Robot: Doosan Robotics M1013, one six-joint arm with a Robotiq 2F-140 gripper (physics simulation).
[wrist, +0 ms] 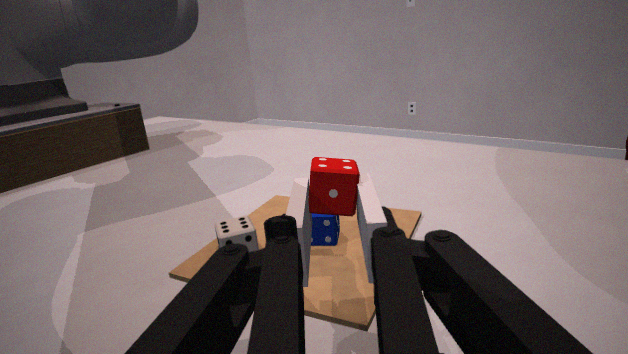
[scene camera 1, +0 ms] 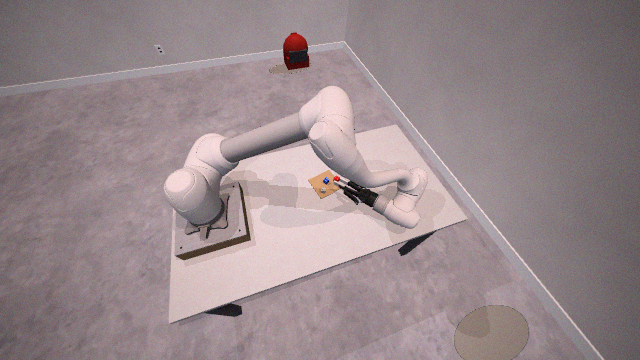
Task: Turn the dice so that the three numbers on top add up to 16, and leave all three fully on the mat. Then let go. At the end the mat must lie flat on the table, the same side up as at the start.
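Frame: origin at the arm's base, x ahead, y left, z up, level; centimetres.
Seen in the pictures: gripper, fingertip midpoint: (wrist: 333, 198) (scene camera 1: 335, 179); arm's base, link origin: (wrist: 22, 118) (scene camera 1: 208, 213).
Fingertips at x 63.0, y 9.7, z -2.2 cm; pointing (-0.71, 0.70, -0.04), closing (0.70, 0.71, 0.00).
Note:
Pixels of each thing's middle, then the offset from my fingertips to it. Level surfaces: height alone.
- red die, body centre: (wrist: 332, 185) (scene camera 1: 336, 179) dz +1.0, dx +0.4, dy -0.3 cm
- white die, body centre: (wrist: 237, 241) (scene camera 1: 323, 190) dz -4.0, dx -6.9, dy -2.8 cm
- blue die, body centre: (wrist: 320, 223) (scene camera 1: 326, 180) dz -4.0, dx -4.3, dy +2.7 cm
- tan mat, body centre: (wrist: 307, 242) (scene camera 1: 325, 183) dz -5.4, dx -5.0, dy +1.8 cm
- white table, surface height: dz -5.6 cm
My gripper (scene camera 1: 337, 182) (wrist: 333, 198) is shut on the red die (scene camera 1: 337, 178) (wrist: 333, 186) and holds it above the mat. The red die shows four on top and one towards the wrist camera. The white die (scene camera 1: 323, 190) (wrist: 236, 234) sits on the mat with six on top; a finger linkage hides its lower part in the wrist view. The blue die (scene camera 1: 326, 181) (wrist: 325, 230) sits on the mat behind and below the red die, which hides its top in the wrist view. The tan mat (scene camera 1: 317, 188) (wrist: 345, 305) lies flat on the table.
The white table (scene camera 1: 300, 250) (wrist: 450, 200) carries the mat and the arm's base plate (scene camera 1: 210, 245) (wrist: 75, 142), which stands at the left. The arm reaches over the table behind and to the right of the mat. A red object (scene camera 1: 296, 51) stands on the floor by the wall.

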